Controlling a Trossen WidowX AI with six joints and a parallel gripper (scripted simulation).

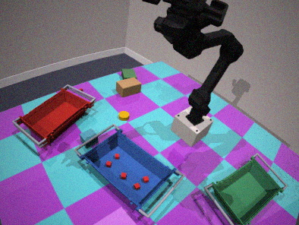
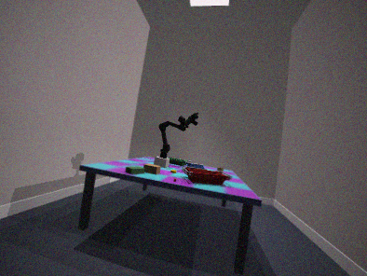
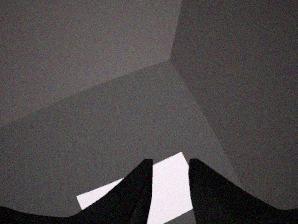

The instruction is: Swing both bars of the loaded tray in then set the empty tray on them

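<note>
My gripper tip is now 620 mm above the dark teal block, 230 mm to the left of it and 130 mm short of it. From my gripper tip the other things lie so: green tray (600 mm below, 310 mm to the left, 290 mm behind); then tan box (610 mm below, 500 mm to the right, 200 mm behind); then yellow disc (630 mm below, 310 mm to the right, 80 mm behind).
</note>
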